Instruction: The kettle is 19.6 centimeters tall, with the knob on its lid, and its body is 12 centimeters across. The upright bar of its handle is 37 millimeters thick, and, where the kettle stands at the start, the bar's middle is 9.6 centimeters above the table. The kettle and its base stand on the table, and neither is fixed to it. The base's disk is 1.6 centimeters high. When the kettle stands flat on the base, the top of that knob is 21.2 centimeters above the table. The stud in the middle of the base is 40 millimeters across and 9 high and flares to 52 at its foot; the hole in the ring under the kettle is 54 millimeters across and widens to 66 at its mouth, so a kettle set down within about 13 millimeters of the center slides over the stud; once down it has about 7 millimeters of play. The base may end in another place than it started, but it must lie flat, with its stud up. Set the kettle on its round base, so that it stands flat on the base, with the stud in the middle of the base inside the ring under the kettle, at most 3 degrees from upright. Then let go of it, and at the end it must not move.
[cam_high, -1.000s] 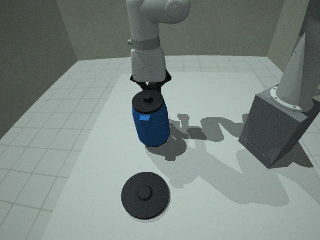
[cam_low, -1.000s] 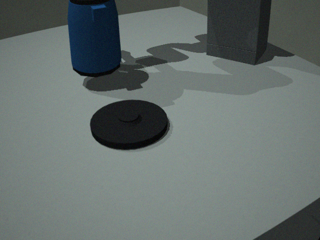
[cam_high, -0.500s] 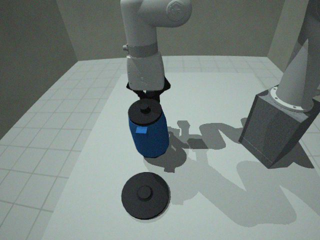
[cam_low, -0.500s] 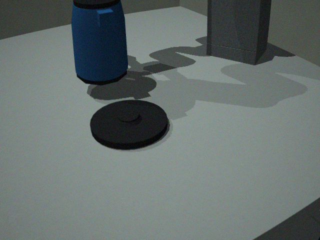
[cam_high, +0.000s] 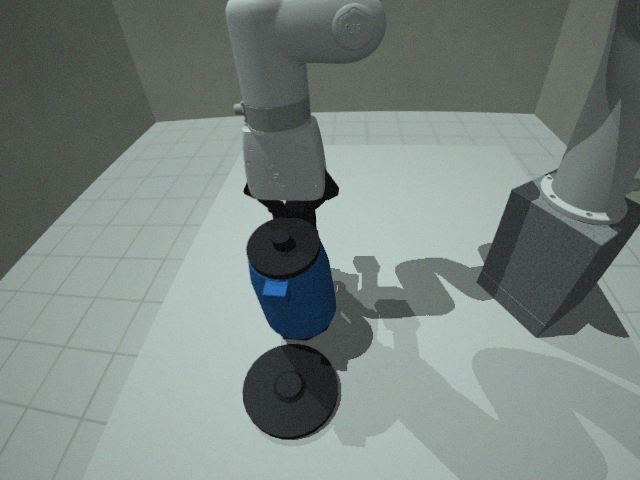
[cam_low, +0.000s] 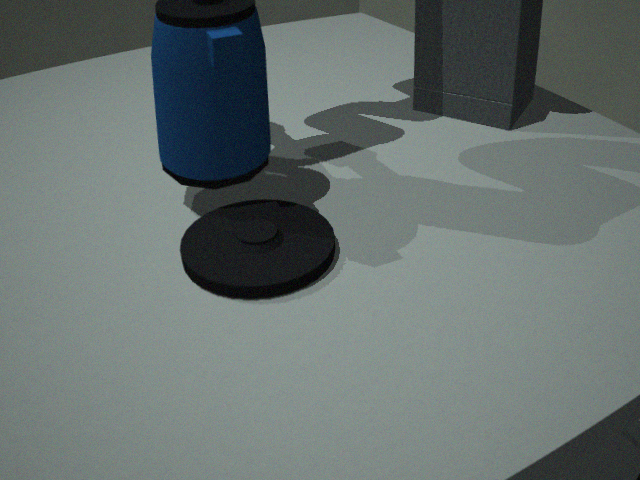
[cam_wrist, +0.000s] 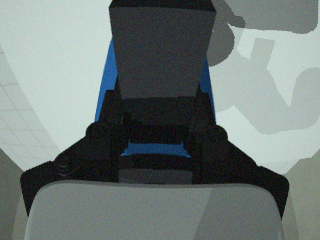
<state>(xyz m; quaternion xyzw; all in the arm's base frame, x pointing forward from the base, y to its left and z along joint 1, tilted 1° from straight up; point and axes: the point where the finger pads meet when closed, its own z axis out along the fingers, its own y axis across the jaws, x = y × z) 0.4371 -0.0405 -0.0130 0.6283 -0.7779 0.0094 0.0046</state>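
Right now my hand is 10 mm short of the blue kettle, 30 mm to the right of it and 60 mm above it. The rest, counted from my hand: round black base 40 mm ahead, 170 mm to the left, 200 mm below.
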